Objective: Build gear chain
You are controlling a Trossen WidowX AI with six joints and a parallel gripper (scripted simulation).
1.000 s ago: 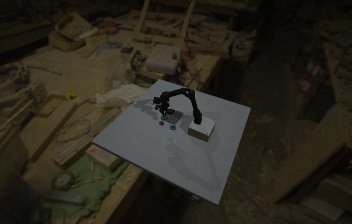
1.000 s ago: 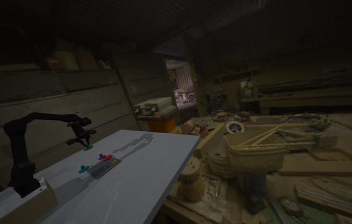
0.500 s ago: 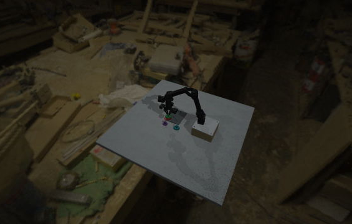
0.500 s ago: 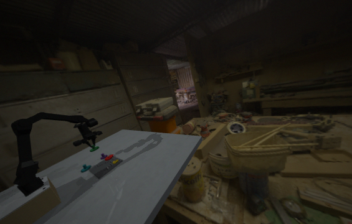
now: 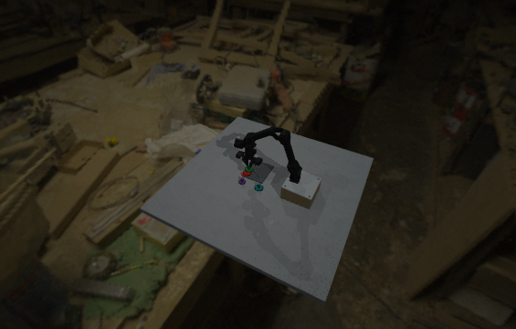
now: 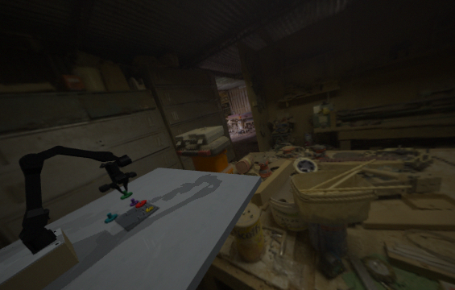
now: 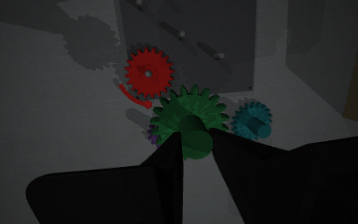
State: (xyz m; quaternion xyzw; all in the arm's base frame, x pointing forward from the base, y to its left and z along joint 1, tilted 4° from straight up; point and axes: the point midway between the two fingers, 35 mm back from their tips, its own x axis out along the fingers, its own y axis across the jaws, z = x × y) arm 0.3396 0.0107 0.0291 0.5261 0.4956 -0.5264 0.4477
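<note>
My gripper tip is 3 cm past the grey board, 10 cm to the left of it and 12 cm above it. Also, from my gripper tip: purple gear: 4 cm ahead, 5 cm to the left, 11 cm below; green gear: 1 cm below; red gear: 3 cm ahead, 4 cm to the right, 11 cm below.
</note>
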